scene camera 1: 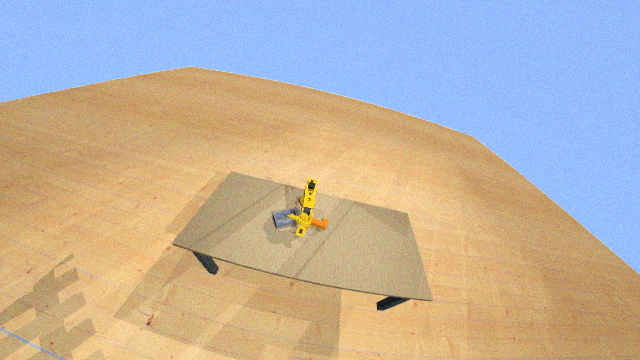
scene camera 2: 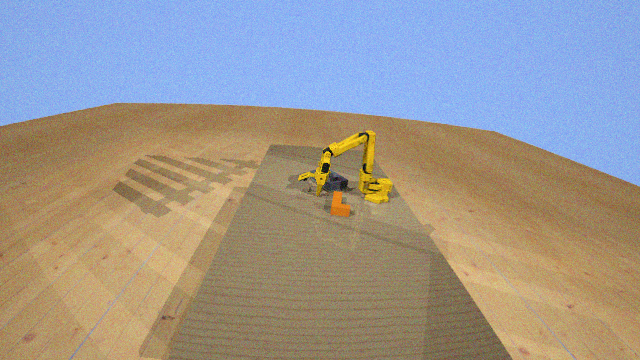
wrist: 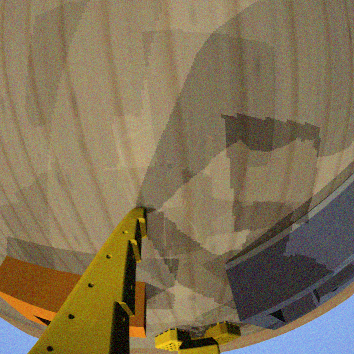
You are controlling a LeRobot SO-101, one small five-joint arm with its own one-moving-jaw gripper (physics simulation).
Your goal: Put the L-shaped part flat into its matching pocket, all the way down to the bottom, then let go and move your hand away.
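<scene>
The orange L-shaped part lies on the table, outside the block; in the wrist view the fixed jaw covers some of it. The blue-grey pocket block stands on the other side of the gripper. The arm partly hides it in both scene views, and the pocket's outline cannot be made out. My gripper is wide open and empty, between the part and the block and towards the table's front. In the wrist view one notched jaw shows, its tip low over the table.
The table top carries the arm, the part and the block. The yellow arm base stands near the table's back edge. Shadows of the arm fall on the table beside the block.
</scene>
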